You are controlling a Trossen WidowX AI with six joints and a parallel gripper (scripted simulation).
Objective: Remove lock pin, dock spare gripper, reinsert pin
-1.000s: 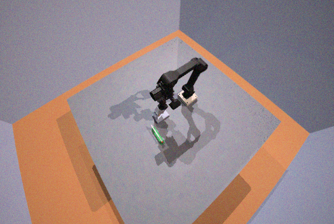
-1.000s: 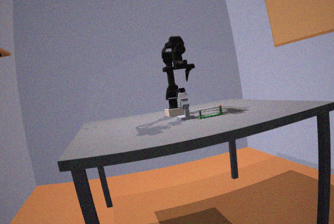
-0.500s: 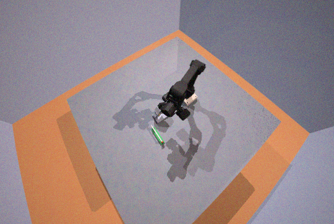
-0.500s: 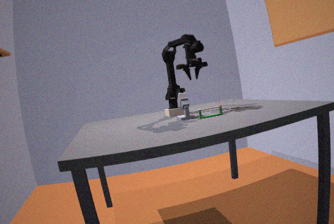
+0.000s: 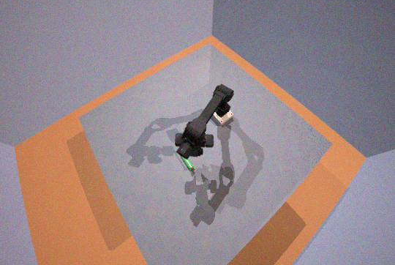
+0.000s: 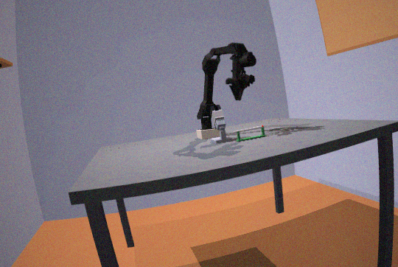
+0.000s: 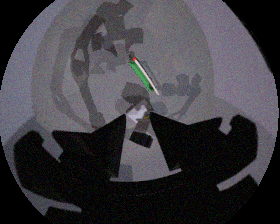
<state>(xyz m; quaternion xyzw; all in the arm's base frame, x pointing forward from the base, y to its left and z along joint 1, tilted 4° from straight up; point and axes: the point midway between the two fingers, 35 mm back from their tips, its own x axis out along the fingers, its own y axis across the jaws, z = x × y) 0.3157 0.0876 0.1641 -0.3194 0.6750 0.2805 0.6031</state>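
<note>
Now: gripper tip 160 mm above the green bar-shaped rack, 70 mm short of it and 10 mm to the right of it. Round my gripper tip: spare gripper: 100 mm to the right, 70 mm below, 40 mm behind; then grey socket mount: 130 mm below, 100 mm to the right, 20 mm behind.
</note>
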